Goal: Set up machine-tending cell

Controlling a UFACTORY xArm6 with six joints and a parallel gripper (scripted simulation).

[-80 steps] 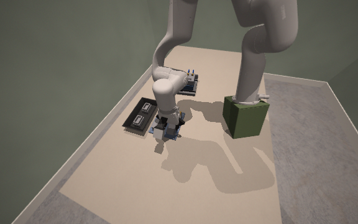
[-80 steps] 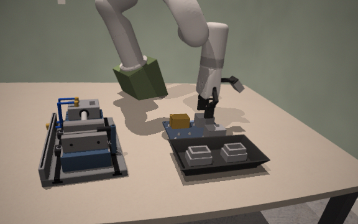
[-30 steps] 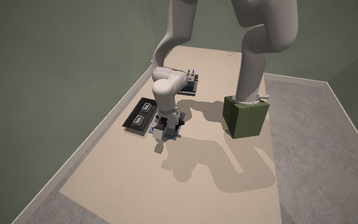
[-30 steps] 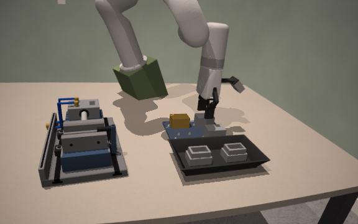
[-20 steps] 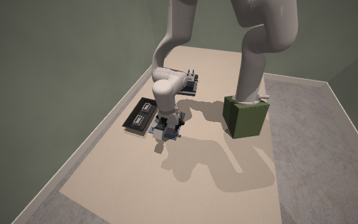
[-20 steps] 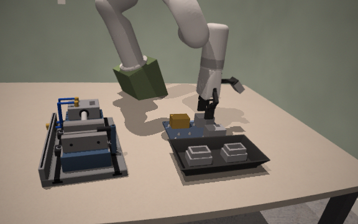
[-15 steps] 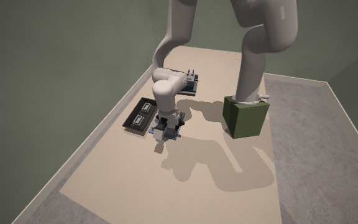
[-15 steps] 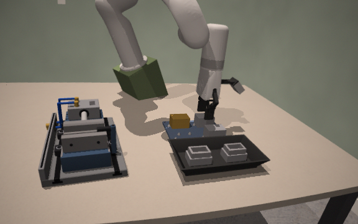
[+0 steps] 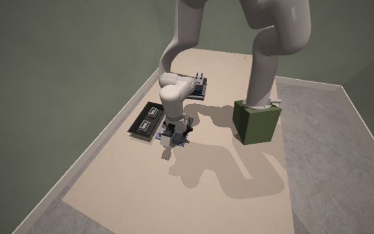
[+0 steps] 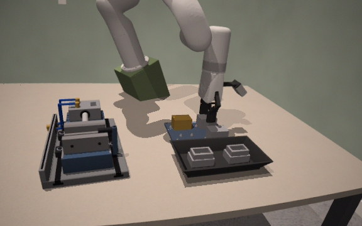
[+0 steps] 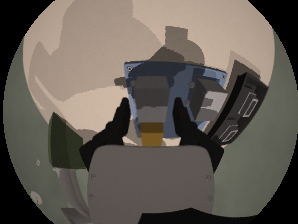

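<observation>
Right now my hand is 9 cm to the left of the brass blank and 3 cm above it. From my hand the other things lie so: vise 39 cm to the right, 9 cm ahead, 1 cm below.
</observation>
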